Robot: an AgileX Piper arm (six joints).
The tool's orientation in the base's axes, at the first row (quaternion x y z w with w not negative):
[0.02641 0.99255 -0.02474 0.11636]
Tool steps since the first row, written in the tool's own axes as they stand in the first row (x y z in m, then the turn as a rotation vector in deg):
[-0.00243 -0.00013 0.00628 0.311 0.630 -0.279]
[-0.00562 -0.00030 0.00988 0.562 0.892 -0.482]
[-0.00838 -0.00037 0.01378 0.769 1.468 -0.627]
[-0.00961 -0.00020 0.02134 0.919 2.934 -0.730]
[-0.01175 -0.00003 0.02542 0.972 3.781 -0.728]
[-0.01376 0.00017 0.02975 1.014 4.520 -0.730]
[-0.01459 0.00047 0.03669 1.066 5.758 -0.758]
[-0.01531 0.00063 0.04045 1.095 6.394 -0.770]
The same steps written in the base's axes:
[0.00380 -0.00059 -0.00553 -0.330 0.658 0.172]
[0.00771 -0.00111 -0.00828 -0.605 0.943 0.299]
[0.01128 -0.00152 -0.01143 -0.806 1.535 0.368]
[0.01423 -0.00183 -0.01850 -0.890 3.010 0.370]
[0.01725 -0.00198 -0.02197 -0.892 3.857 0.319]
[0.02021 -0.00212 -0.02572 -0.890 4.596 0.280]
[0.02263 -0.00224 -0.03228 -0.875 5.835 0.242]
[0.02420 -0.00232 -0.03578 -0.869 6.471 0.219]

